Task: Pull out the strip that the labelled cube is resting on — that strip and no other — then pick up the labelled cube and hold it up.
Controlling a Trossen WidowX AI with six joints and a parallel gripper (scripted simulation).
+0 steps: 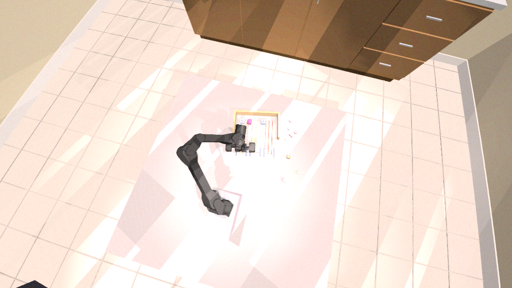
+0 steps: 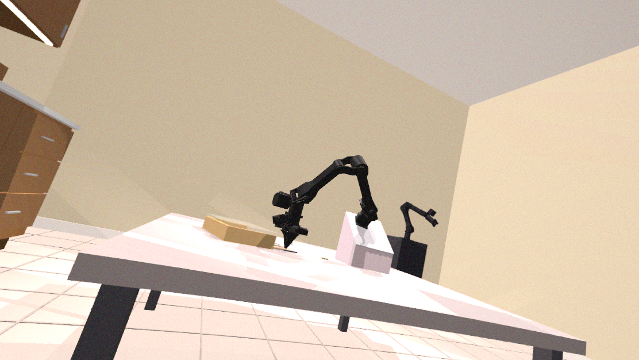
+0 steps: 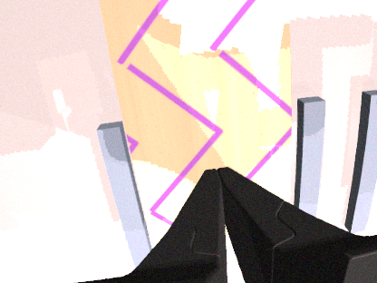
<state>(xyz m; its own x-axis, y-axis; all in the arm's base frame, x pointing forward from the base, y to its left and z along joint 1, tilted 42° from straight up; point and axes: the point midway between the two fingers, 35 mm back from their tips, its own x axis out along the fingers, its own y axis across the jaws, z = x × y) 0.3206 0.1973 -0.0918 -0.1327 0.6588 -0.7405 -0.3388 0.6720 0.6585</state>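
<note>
The pale strip is 130 mm ahead of my gripper tip and 50 mm to the right of it.
</note>
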